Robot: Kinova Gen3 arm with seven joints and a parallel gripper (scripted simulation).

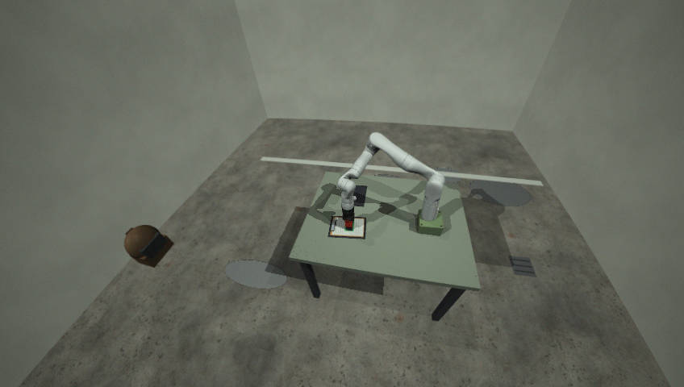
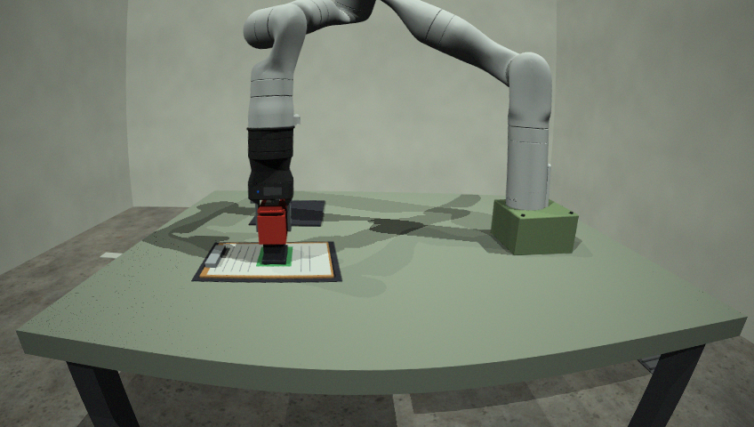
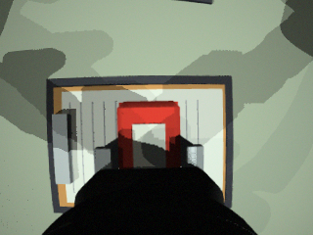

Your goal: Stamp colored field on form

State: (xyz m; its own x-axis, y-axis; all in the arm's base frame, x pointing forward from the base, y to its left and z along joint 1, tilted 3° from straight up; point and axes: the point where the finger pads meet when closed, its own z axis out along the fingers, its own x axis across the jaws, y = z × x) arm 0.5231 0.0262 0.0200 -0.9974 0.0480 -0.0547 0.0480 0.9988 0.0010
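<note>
The dark mat is 3 cm behind my hand, 31 cm to the right of it and 7 cm below it. From my hand the other things lie so: red stamp 2 cm below; then clipboard 3 cm ahead, 1 cm to the left, 7 cm below.
</note>
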